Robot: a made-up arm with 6 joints. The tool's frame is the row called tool. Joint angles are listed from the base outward.
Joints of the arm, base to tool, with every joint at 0 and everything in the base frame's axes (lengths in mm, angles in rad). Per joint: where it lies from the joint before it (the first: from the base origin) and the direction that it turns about. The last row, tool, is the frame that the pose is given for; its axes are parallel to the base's.
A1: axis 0 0 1 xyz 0 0 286.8
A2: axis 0 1 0 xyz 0 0 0
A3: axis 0 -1 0 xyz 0 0 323.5
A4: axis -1 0 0 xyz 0 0 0
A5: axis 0 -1 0 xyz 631.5 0 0
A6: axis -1 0 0 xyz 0 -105.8 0
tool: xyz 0 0 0
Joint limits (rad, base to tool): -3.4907..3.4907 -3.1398..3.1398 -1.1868..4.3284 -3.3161..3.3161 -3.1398..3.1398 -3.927..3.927
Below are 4 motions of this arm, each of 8 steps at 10 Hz.
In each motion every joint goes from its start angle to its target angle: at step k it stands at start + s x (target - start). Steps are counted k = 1, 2, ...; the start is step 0. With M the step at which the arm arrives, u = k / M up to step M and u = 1 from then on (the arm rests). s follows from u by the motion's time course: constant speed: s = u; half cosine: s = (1 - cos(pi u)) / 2; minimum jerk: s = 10 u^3 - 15 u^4 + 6 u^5.
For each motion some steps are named. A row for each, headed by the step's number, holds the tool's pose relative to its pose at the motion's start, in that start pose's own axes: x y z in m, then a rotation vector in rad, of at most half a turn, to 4 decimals.
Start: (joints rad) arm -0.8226 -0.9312 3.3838 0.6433 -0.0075 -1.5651
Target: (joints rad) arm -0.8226 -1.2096 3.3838 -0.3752 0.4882 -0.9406
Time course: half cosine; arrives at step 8
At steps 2, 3, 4, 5, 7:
2: 0.0103 0.0025 0.0125 0.0571 -0.0317 0.1053
3: 0.0219 0.0062 0.0240 0.1194 -0.0846 0.2197
4: 0.0362 0.0123 0.0345 0.1931 -0.1696 0.3464
5: 0.0509 0.0212 0.0421 0.2691 -0.2763 0.4580
7: 0.0723 0.0396 0.0488 0.3849 -0.4561 0.5786

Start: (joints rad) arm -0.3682 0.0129 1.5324 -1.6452 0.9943 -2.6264
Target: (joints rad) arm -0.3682 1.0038 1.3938 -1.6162 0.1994 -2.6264
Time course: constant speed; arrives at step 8
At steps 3, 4, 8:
3: -0.0397 0.3756 0.0823 -0.3242 -0.3647 0.1074
4: -0.0712 0.5011 0.0799 -0.4145 -0.4940 0.1642
8: -0.2717 0.9440 -0.0755 -0.6680 -1.0181 0.4993

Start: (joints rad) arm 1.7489 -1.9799 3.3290 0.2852 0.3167 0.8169
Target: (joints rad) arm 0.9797 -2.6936 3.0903 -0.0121 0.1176 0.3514
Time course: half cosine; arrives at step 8
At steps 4, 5, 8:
4: 0.0761 -0.0988 -0.0547 0.5732 0.1999 -0.3624
5: 0.0845 -0.1479 -0.0964 0.7783 0.2478 -0.5203
8: 0.0629 -0.2295 -0.1832 1.0829 0.2872 -0.7979

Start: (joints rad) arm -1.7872 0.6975 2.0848 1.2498 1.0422 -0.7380
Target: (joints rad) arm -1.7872 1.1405 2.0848 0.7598 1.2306 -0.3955
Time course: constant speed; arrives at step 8
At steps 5, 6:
5: -0.1225 0.1715 -0.1668 0.1444 -0.0850 -0.1343
6: -0.1507 0.2107 -0.1929 0.1668 -0.0935 -0.1736

